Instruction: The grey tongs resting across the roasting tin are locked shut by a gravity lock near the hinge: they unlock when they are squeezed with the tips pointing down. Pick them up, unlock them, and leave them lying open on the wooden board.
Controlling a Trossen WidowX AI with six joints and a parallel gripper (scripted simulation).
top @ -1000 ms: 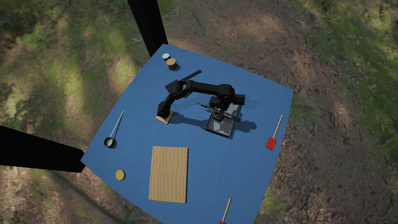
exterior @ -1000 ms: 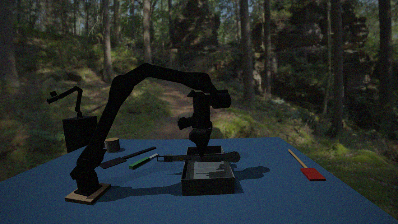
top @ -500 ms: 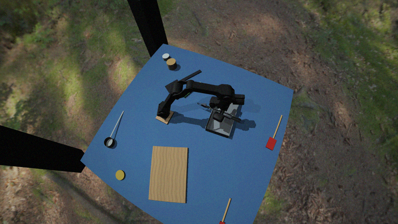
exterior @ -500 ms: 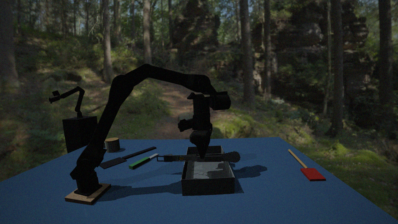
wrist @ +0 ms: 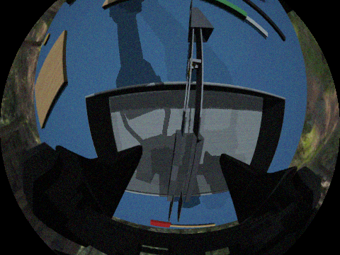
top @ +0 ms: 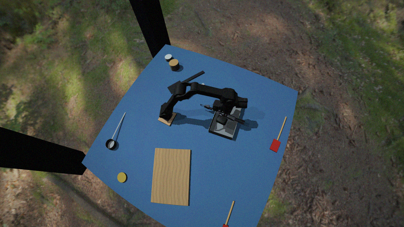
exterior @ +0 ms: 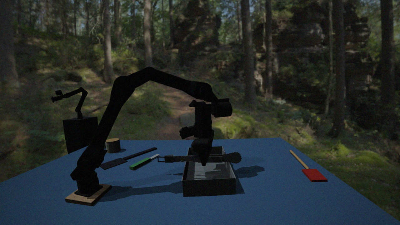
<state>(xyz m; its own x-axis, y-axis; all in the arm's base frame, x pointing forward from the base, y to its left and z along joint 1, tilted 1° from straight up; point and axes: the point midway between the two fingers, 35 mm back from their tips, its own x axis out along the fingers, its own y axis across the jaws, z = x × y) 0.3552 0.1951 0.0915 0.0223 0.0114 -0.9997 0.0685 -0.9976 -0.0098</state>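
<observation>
My gripper tip is now 40 mm above the roasting tin and 20 mm to the right of it. Also, from my gripper tip: black spatula 420 mm behind, 110 mm to the left, 60 mm below; then red spatula 390 mm ahead, 80 mm to the left, 60 mm below; then wooden board 520 mm to the right, 90 mm behind, 60 mm below.
</observation>
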